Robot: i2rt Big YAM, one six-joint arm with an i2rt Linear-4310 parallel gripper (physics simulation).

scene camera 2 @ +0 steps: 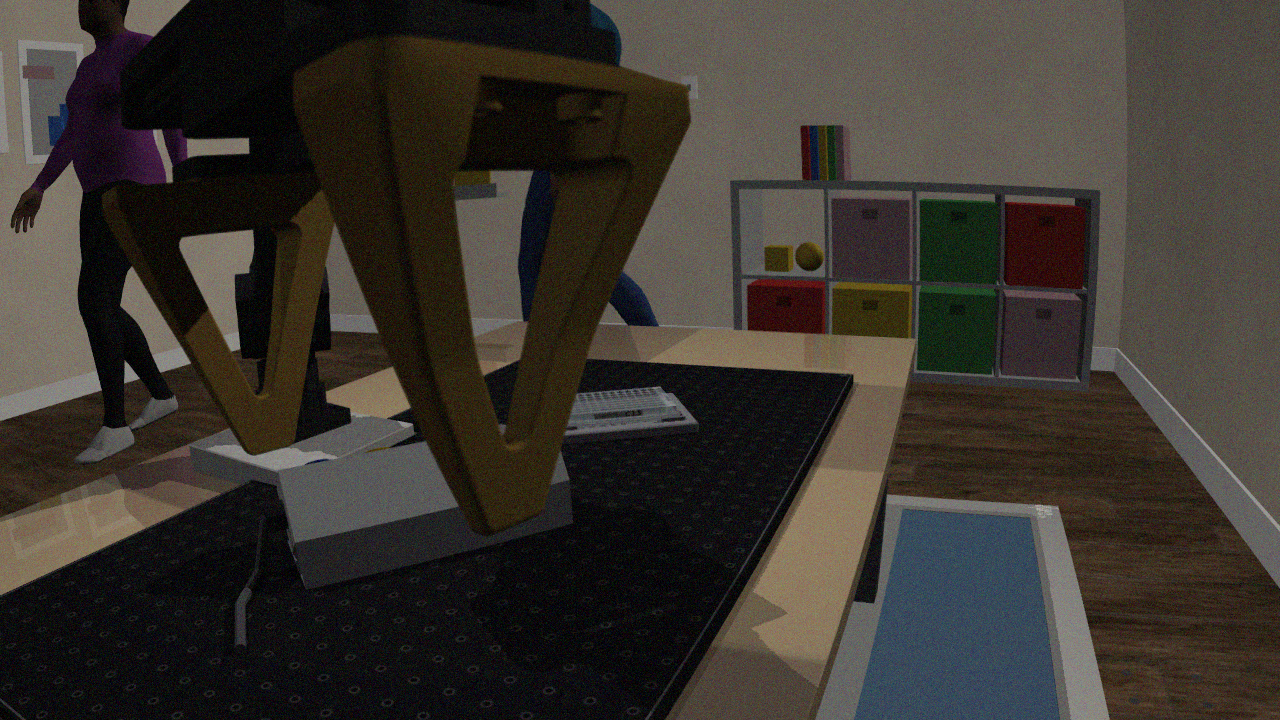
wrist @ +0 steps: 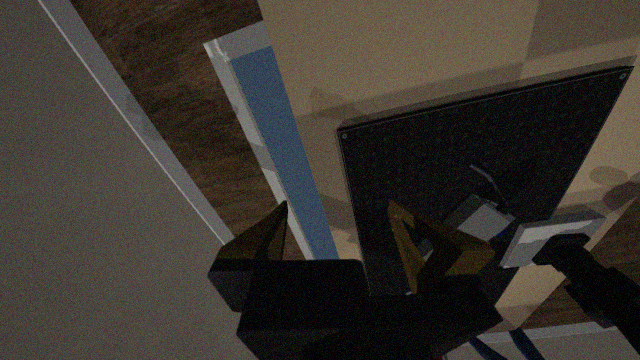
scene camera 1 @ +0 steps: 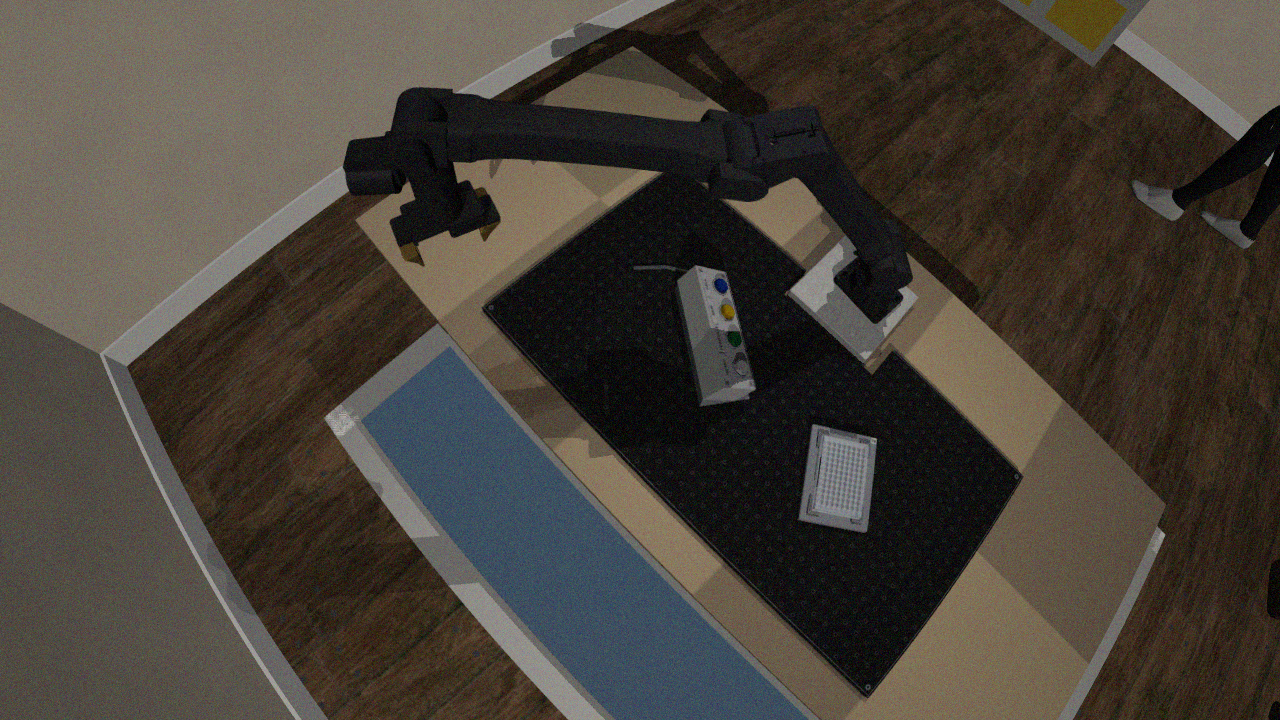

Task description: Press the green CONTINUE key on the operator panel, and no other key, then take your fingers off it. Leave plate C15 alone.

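Where they show: gripper, fingertip midpoint: [scene camera 2: 361,480] [wrist: 338,205] [scene camera 1: 453,250]; arm's base at its link origin: [wrist: 556,247] [scene camera 1: 867,290].
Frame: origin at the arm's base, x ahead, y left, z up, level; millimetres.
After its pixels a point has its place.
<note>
The operator panel [scene camera 1: 700,349] {x 357, y -95, z 40 mm} [scene camera 2: 384,501] {x 325, y -156, z 36 mm} [wrist: 482,220] {x 302, y -192, z 41 mm} is a light grey sloped box on the black board. In scene camera 1 its green key [scene camera 1: 734,339] {x 307, y -71, z 57 mm} sits between the yellow key [scene camera 1: 727,311] {x 282, y -115, z 56 mm} and a grey round knob [scene camera 1: 740,364] {x 329, y -32, z 57 mm}; the blue key [scene camera 1: 720,285] {x 259, y -159, z 57 mm} is at the far end. The green key does not show in scene camera 2 or the wrist view. Plate C15 [scene camera 1: 842,480] {x 308, y 217, z 10 mm} [scene camera 2: 626,410] {x 334, y 186, z 10 mm} lies flat on the board, apart from the panel. My gripper [scene camera 1: 450,247] {x 600, y -399, z 189 mm} [scene camera 2: 380,488] {x 600, y -399, z 189 mm} [wrist: 338,205] {x 600, y -399, z 189 mm} is open and empty, high up and well off to the panel's side, touching nothing.
The black perforated board [scene camera 1: 930,528] {x 229, y 390, z -15 mm} [scene camera 2: 760,447] {x 480, y 194, z -15 mm} [wrist: 425,145] {x 423, y -356, z -15 mm} lies on the wooden table [scene camera 1: 1029,600] {x 161, y 630, z -28 mm}. The arm's base stands on a white block [scene camera 1: 827,308] {x 94, y -23, z -4 mm} beside the board. A grey cable [scene camera 1: 657,267] {x 293, y -278, z -9 mm} [scene camera 2: 241,617] {x 299, y -283, z -8 mm} [wrist: 482,175] lies at the panel's end. People stand beyond the table.
</note>
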